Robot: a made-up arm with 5 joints. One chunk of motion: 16 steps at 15 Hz.
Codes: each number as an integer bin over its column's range. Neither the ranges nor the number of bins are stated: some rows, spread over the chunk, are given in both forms.
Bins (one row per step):
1: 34 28 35 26 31 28
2: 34 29 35 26 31 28
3: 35 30 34 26 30 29
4: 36 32 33 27 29 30
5: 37 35 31 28 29 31
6: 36 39 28 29 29 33
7: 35 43 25 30 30 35
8: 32 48 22 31 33 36
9: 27 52 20 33 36 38
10: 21 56 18 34 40 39
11: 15 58 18 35 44 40
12: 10 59 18 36 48 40
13: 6 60 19 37 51 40
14: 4 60 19 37 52 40
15: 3 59 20 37 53 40
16: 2 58 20 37 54 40
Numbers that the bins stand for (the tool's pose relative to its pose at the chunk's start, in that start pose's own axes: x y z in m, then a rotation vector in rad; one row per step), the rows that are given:
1: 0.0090 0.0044 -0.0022 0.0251 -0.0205 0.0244
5: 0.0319 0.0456 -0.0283 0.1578 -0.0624 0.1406
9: -0.0443 0.1454 -0.0998 0.4895 0.0843 0.4117
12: -0.1738 0.1865 -0.1129 0.6886 0.3357 0.4892
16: -0.2348 0.1806 -0.0998 0.7549 0.4614 0.4892
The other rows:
2: 0.0090 0.0103 -0.0022 0.0251 -0.0205 0.0244
3: 0.0167 0.0162 -0.0087 0.0251 -0.0414 0.0632
4: 0.0243 0.0279 -0.0152 0.0914 -0.0624 0.1019
6: 0.0243 0.0690 -0.0478 0.2241 -0.0624 0.2181
7: 0.0167 0.0925 -0.0673 0.2905 -0.0414 0.2956
8: -0.0062 0.1219 -0.0868 0.3568 0.0214 0.3343
10: -0.0900 0.1689 -0.1129 0.5559 0.1681 0.4505
11: -0.1357 0.1806 -0.1129 0.6222 0.2519 0.4892
13: -0.2043 0.1924 -0.1063 0.7549 0.3986 0.4892
14: -0.2195 0.1924 -0.1063 0.7549 0.4195 0.4892
15: -0.2271 0.1865 -0.0998 0.7549 0.4405 0.4892

